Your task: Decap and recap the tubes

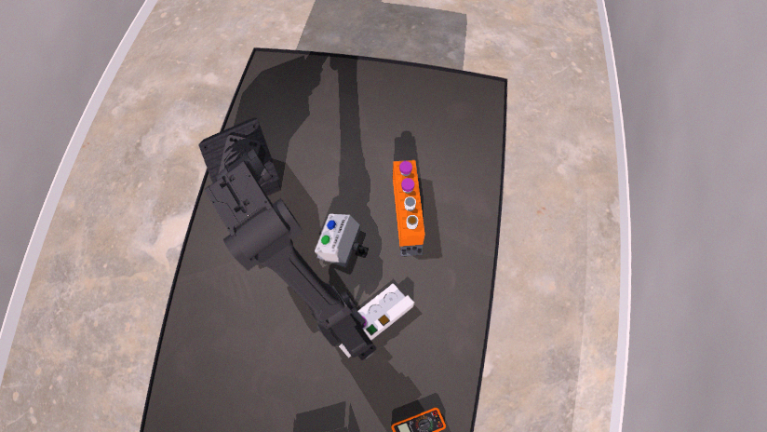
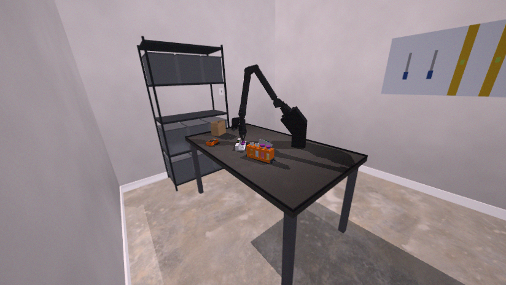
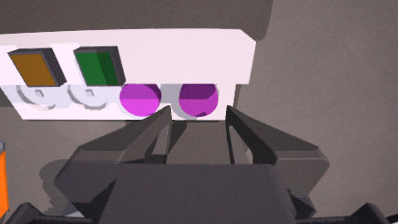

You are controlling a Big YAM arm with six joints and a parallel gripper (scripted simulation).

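Right now the cap is 30 mm below my hand. The rest, counted from my hand: green key 240 mm to the left, 70 mm behind, 20 mm above; blue key 280 mm to the left, 60 mm behind, 20 mm above; key housing 260 mm to the left, 40 mm behind, 10 mm above.
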